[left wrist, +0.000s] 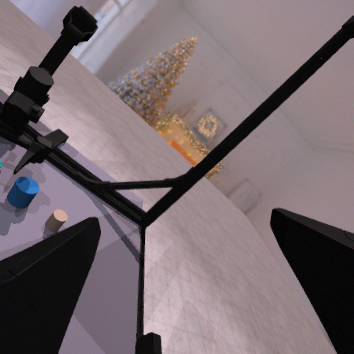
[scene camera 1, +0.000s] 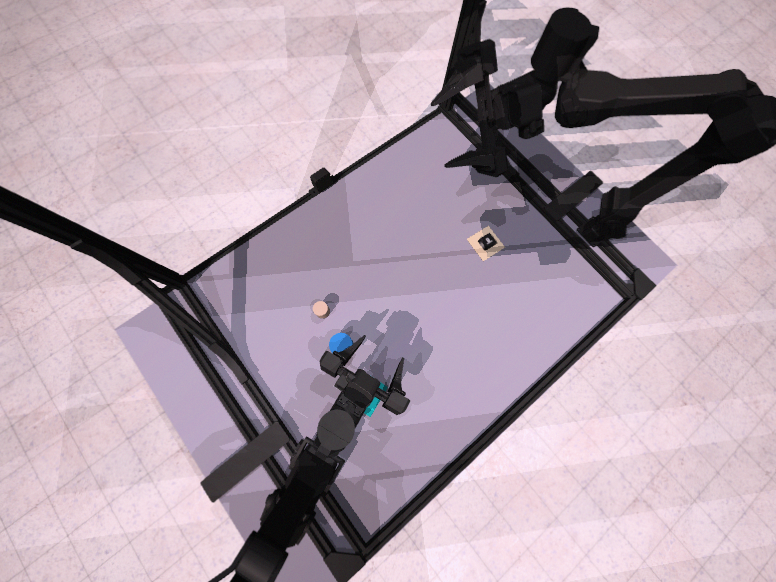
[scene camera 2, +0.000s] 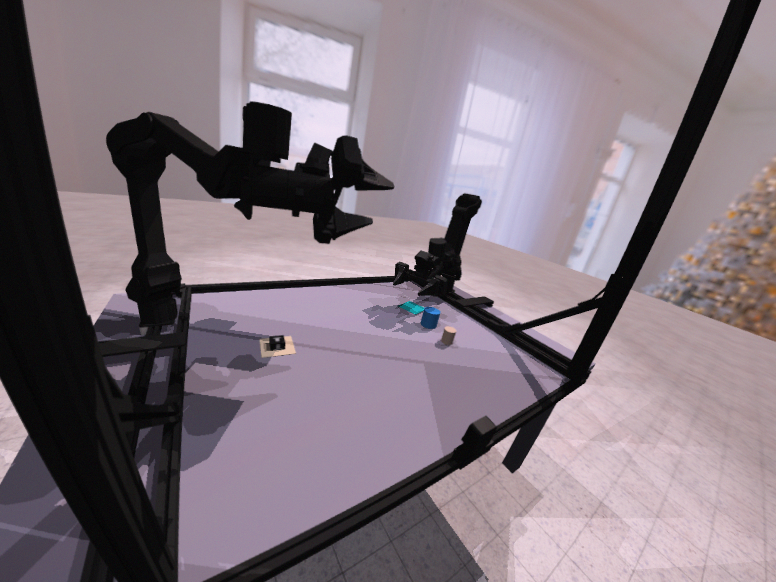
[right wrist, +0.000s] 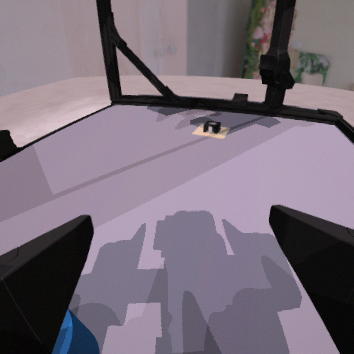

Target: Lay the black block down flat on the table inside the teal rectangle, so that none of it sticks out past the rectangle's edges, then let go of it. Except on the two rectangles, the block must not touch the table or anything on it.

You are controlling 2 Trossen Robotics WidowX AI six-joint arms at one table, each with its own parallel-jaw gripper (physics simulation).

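Places are measured from the left arm's base along level axes (x back, y right, z up), in centimetres.
Pixels of known places: left gripper, between the fingertips: (left wrist: 185,221) (scene camera 1: 439,137) (scene camera 2: 382,205); right gripper, between the fingertips: (scene camera 1: 383,346) (scene camera 2: 405,289) (right wrist: 182,218); left arm's base, origin of its link: (scene camera 1: 592,232) (scene camera 2: 158,319) (right wrist: 272,105).
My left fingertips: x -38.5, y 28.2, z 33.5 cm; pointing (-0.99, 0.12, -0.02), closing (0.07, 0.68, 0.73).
For each thing: its top centre in the pictures, then the offset to it from my left fingertips. "spot": a spot on its surface instead.
- small black block, centre of its top: (right wrist: 211,122) (scene camera 2: 277,339) (scene camera 1: 488,240) dx +14.1, dy -13.6, dz -33.5 cm
- cream rectangle, a spot on its surface: (right wrist: 221,134) (scene camera 1: 487,254) spot: dx +12.2, dy -16.3, dz -35.3 cm
- teal rectangle, a spot on its surface: (scene camera 1: 372,407) spot: dx -33.9, dy -28.5, dz -35.3 cm
- blue cylinder, centre of its top: (right wrist: 26,337) (scene camera 1: 340,344) (left wrist: 27,184) (scene camera 2: 432,310) dx -31.4, dy -13.1, dz -30.2 cm
- smaller peach cylinder, centre of its top: (scene camera 1: 320,308) (left wrist: 60,214) (scene camera 2: 450,329) dx -30.5, dy -3.3, dz -31.3 cm
The small black block (scene camera 1: 487,241) (scene camera 2: 276,342) (right wrist: 212,127) sits on the cream rectangle (scene camera 1: 487,253) (scene camera 2: 287,350) (right wrist: 221,134), within its edges. The teal rectangle (scene camera 1: 372,407) (scene camera 2: 411,307) lies near the other arm and is partly hidden under it in scene camera 1. My left gripper (scene camera 1: 441,133) (scene camera 2: 382,203) (left wrist: 185,221) is open and empty, high above the table, to the upper left of the block in scene camera 1. My right gripper (scene camera 1: 382,348) (scene camera 2: 408,287) (right wrist: 182,218) is open and empty, above the table by the teal rectangle.
A blue cylinder (scene camera 1: 340,342) (scene camera 2: 430,318) (left wrist: 23,192) (right wrist: 76,337) stands beside the teal rectangle, close to the right gripper's finger in scene camera 1. A smaller peach cylinder (scene camera 1: 320,308) (scene camera 2: 448,335) (left wrist: 56,220) stands beyond it. Black frame rails and posts border the table.
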